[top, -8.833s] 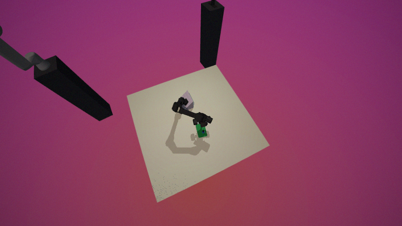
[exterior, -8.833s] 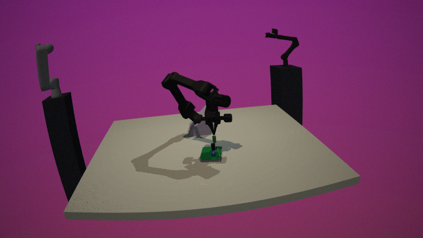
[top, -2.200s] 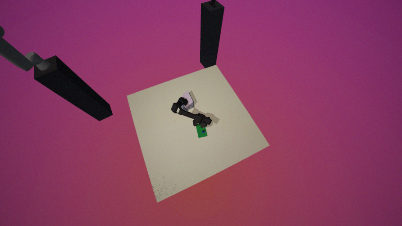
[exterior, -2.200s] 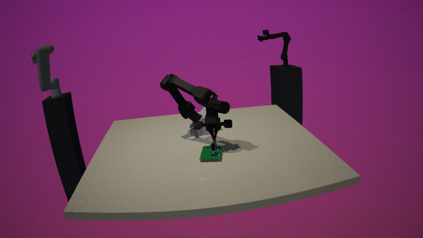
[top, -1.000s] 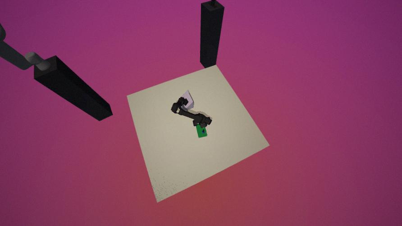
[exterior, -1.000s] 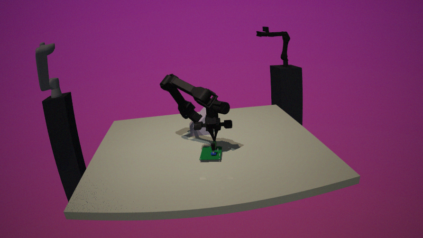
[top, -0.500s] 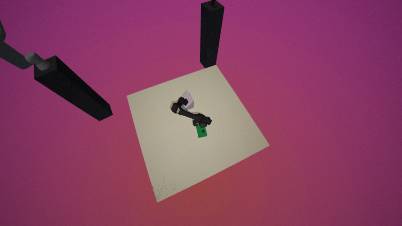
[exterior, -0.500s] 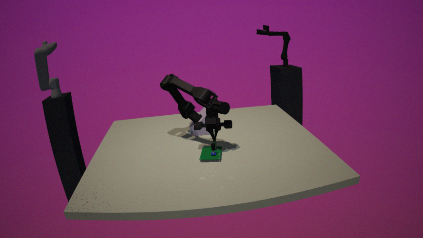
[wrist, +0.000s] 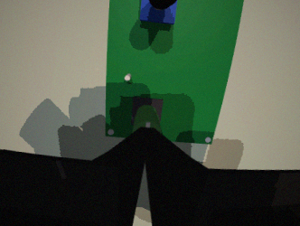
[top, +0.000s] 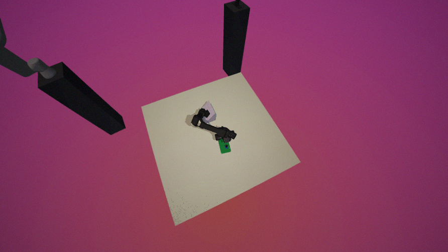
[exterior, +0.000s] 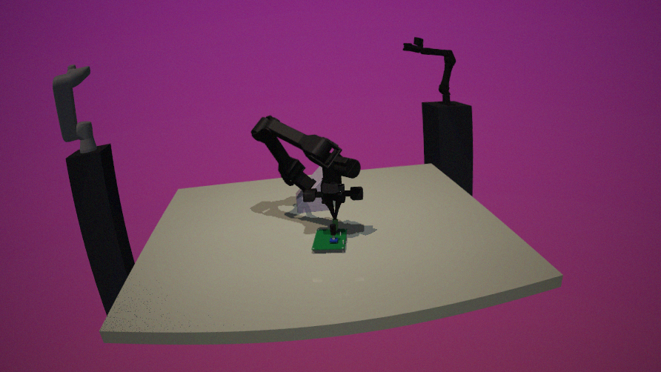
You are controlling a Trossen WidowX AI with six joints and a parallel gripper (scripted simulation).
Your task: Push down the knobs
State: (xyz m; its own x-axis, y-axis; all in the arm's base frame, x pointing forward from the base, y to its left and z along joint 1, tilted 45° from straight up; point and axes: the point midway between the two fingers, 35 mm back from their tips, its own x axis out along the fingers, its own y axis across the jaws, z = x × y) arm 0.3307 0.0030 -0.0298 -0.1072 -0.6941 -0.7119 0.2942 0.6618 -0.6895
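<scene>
Now: the green knob 10 mm below my gripper tip.
</scene>
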